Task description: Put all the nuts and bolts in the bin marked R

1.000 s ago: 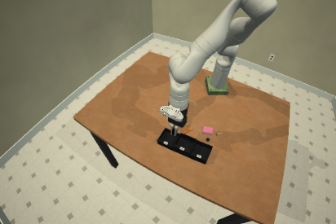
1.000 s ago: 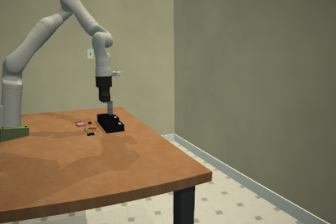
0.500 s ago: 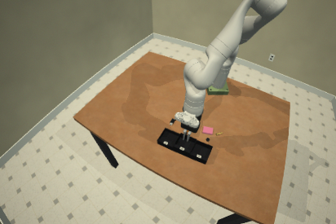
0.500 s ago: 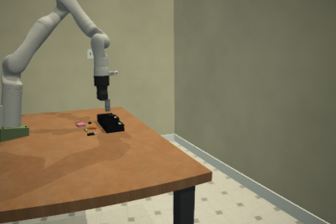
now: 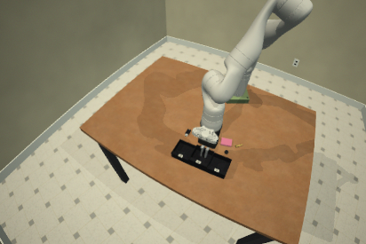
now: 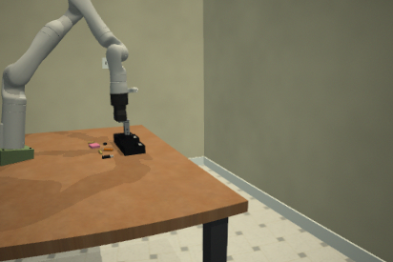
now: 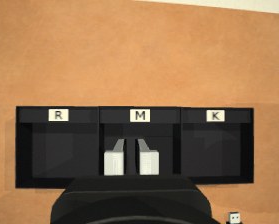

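Now: the black bin tray 1 cm to the right of my hand and 5 cm below it. Also, from my hand: dark hex nut: 8 cm behind, 9 cm to the left, 7 cm below; then pink eraser: 14 cm behind, 7 cm to the left, 7 cm below; then orange marker: 9 cm behind, 3 cm to the right, 7 cm below.
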